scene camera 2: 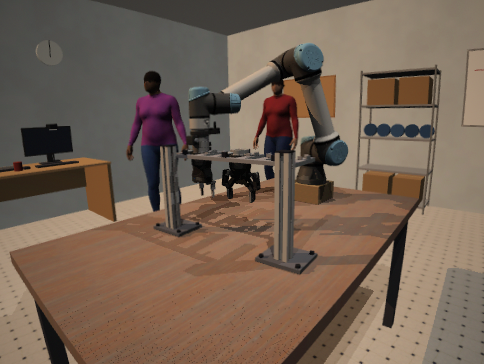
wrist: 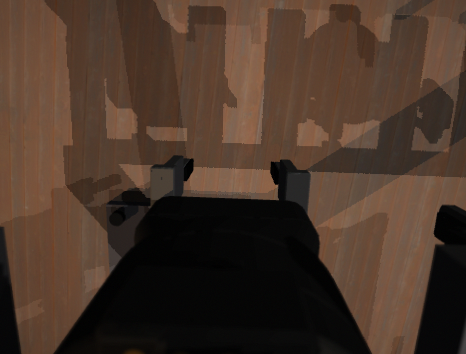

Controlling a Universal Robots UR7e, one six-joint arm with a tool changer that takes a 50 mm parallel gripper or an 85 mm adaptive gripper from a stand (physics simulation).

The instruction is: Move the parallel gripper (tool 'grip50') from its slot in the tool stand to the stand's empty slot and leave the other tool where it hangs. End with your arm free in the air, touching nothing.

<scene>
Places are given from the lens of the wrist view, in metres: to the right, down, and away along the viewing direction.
parallel gripper (wrist: 201,268): 0.00, 0.01, 0.05
</scene>
